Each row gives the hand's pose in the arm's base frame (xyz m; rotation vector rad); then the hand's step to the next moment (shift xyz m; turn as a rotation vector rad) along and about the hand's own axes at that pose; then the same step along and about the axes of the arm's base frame.
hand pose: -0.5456 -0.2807 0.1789 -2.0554 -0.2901 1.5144
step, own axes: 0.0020 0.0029 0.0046 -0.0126 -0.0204 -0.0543
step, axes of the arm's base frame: -0.0040 0.0000 -0.0042 0.0493 -0.0063 0.0324
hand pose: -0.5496 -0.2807 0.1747 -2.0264 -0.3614 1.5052
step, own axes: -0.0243 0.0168 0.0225 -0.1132 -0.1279 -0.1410
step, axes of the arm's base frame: -0.0311 -0.0198 0.0046 0.1111 0.0000 0.1916
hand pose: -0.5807 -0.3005 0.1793 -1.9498 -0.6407 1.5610
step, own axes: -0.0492 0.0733 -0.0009 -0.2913 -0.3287 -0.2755
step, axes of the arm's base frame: -0.0077 -0.0867 -0.0147 0.2005 0.0107 0.4780
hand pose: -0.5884 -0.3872 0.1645 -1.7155 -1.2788 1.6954
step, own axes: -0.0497 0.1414 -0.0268 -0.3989 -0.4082 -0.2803
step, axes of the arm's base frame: 0.0776 -0.1023 -0.0818 0.1970 -0.0359 0.6035
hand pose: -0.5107 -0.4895 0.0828 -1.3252 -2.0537 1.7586
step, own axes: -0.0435 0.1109 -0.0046 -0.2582 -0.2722 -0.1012
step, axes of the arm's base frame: 0.0870 -0.0331 -0.0745 0.0752 -0.0818 0.3724
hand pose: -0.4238 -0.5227 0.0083 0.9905 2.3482 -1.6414
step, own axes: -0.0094 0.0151 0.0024 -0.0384 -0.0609 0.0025
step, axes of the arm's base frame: 0.0152 -0.0032 -0.0090 -0.0050 -0.0316 0.0645
